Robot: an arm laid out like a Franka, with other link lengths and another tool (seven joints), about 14 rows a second.
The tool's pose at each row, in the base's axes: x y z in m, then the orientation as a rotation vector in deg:
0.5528 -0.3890 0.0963 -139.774 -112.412 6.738
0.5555 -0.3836 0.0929 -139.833 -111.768 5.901
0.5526 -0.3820 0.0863 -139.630 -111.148 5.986
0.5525 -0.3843 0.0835 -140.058 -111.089 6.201
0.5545 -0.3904 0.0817 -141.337 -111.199 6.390
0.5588 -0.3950 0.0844 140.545 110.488 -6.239
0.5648 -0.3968 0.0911 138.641 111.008 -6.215
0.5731 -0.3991 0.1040 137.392 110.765 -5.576
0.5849 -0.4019 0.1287 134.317 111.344 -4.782
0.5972 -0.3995 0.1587 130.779 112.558 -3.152
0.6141 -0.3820 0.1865 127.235 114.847 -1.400
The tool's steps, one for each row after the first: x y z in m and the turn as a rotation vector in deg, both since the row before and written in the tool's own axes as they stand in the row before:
0.0060 0.0017 0.0030 -0.020 0.661 0.328
0.0012 -0.0028 0.0067 0.469 0.293 0.212
-0.0022 0.0006 0.0029 -0.153 -0.287 0.212
-0.0054 0.0034 0.0018 -0.774 -0.732 0.489
-0.0036 0.0051 -0.0027 -0.959 -0.662 0.086
-0.0008 0.0061 -0.0068 -0.946 -0.745 -0.981
-0.0015 0.0084 -0.0129 -1.152 -0.415 -0.335
-0.0024 0.0123 -0.0245 -1.953 -0.900 -1.481
0.0016 0.0128 -0.0298 -2.280 -0.404 -2.009
0.0166 0.0162 -0.0287 -1.788 0.210 -2.596

